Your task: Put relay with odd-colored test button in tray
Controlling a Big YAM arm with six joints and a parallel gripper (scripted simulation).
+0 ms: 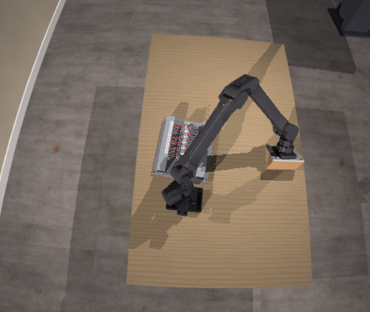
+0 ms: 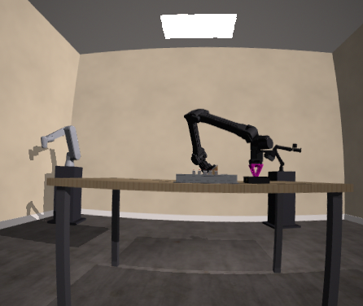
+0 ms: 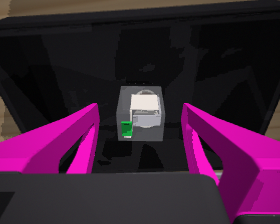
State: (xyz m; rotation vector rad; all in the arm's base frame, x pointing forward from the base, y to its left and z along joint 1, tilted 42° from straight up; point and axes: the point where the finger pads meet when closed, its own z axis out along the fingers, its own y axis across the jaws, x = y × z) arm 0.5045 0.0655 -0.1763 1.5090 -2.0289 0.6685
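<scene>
Now: the relay 10 mm below my hand. The rest, counted from my hand: black tray 20 mm below.
</scene>
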